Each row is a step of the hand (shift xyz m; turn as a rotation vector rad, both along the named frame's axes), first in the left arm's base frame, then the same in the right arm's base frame.
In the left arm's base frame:
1: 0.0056 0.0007 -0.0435 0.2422 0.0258 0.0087
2: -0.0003 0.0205 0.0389 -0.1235 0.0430 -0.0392
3: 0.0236 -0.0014 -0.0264 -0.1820 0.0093 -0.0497
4: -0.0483 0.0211 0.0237 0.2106 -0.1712 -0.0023
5: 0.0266 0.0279 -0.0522 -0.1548 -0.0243 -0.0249
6: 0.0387 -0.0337 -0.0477 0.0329 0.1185 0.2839
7: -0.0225 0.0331 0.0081 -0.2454 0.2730 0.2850
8: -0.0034 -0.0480 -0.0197 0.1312 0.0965 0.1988
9: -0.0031 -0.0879 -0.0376 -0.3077 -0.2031 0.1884
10: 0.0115 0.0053 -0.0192 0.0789 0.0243 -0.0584
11: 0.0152 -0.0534 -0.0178 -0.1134 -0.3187 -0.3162
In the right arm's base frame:
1: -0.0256 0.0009 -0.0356 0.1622 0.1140 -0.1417
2: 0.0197 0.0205 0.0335 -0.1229 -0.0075 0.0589
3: -0.0013 0.0063 -0.0348 -0.1595 -0.0609 0.0809
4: -0.0232 0.0027 0.0529 0.1927 -0.0809 -0.1732
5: -0.0254 0.0336 -0.0494 -0.1143 -0.0809 0.0745
6: 0.0044 -0.0189 -0.0673 0.1771 0.1341 0.2154
7: -0.0198 0.0227 0.0276 -0.0572 0.1743 0.4270
8: -0.0011 -0.0466 -0.0230 0.1933 0.1465 0.0851
9: -0.0009 -0.0843 -0.0452 -0.0210 -0.2946 0.2902
10: -0.0067 0.0084 -0.0204 0.0070 0.0493 -0.0880
11: 0.0144 -0.0447 -0.0346 -0.1931 -0.3510 -0.2322

